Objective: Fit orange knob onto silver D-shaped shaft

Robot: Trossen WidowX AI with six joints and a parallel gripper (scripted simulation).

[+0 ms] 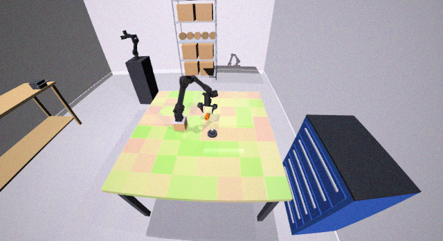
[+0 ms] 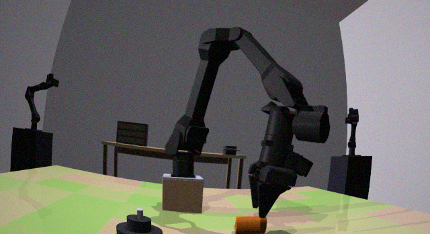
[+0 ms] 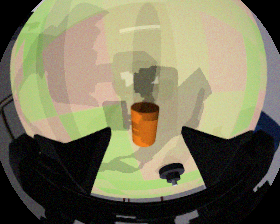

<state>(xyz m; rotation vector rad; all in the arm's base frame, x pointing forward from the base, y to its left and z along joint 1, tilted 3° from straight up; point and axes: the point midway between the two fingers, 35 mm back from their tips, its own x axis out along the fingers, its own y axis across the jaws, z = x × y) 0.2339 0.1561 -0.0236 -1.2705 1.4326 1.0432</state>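
Right now the orange knob is 30 mm below my gripper tip. Round my gripper tip: round black pedestal (220 mm to the right, 70 mm ahead, 20 mm below).
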